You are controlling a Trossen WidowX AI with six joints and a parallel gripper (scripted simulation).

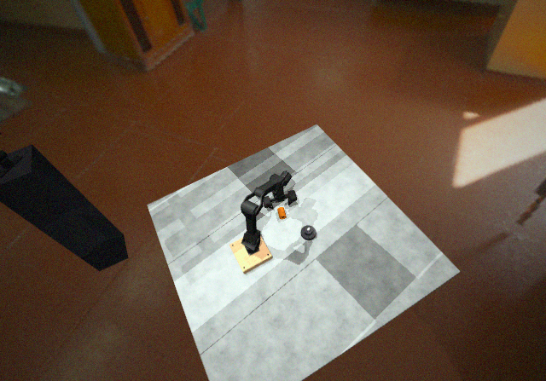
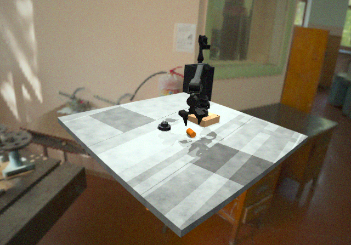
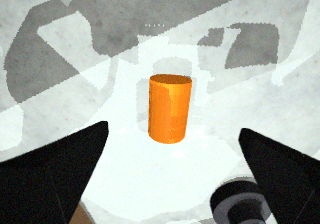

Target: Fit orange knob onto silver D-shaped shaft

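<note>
My gripper tip is 6 cm above the orange knob and 1 cm to the right of it. From my gripper tip the other things lie so: dark round pedestal (19 cm to the right, 7 cm ahead, 5 cm below).
</note>
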